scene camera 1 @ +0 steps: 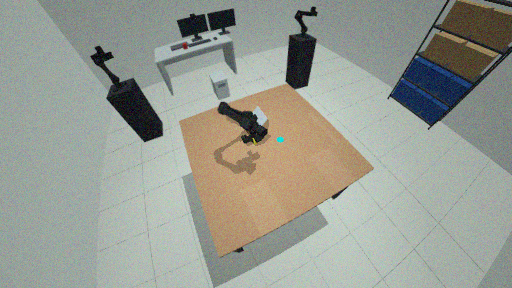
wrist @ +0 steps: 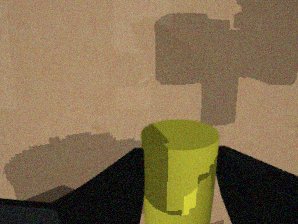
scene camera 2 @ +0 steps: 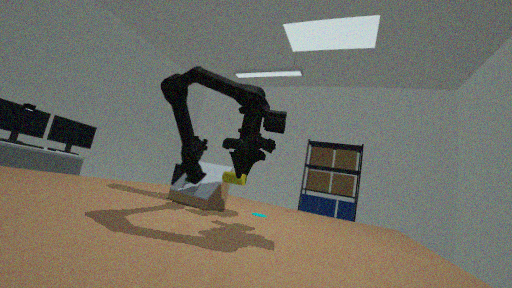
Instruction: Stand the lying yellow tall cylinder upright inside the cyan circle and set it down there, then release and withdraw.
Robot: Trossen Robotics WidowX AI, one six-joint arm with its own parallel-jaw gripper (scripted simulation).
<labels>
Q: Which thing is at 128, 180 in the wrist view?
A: The gripper.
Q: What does the gripper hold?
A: A yellow tall cylinder.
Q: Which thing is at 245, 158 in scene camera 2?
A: The gripper.
</labels>
